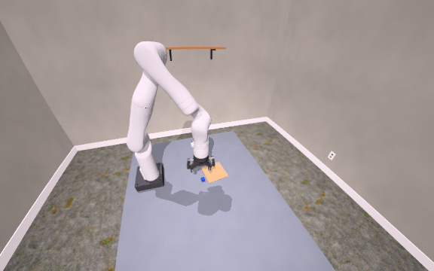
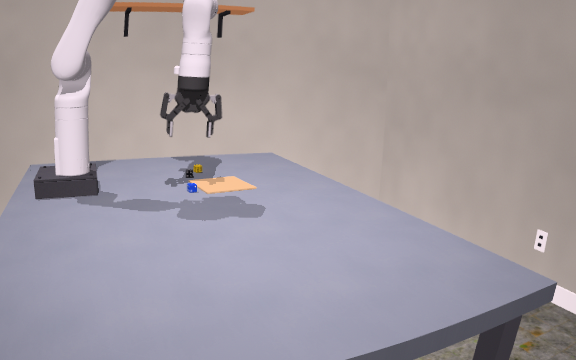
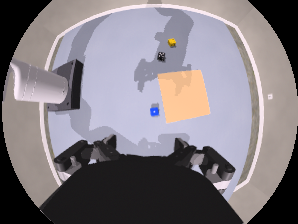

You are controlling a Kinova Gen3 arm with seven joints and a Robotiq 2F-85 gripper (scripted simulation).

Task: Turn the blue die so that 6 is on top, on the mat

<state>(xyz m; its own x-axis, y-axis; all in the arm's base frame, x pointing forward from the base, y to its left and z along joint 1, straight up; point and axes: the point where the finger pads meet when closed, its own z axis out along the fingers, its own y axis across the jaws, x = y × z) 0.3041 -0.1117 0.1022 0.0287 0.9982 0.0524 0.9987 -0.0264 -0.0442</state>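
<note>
My hand is 10 mm short of the blue die, 50 mm to the right of it and 140 mm above it. The rest, counted from my hand: black die 30 mm ahead, 210 mm to the left, 140 mm below; mat 100 mm ahead, 100 mm to the left, 150 mm below; yellow die 70 mm ahead, 270 mm to the left, 140 mm below.
</note>
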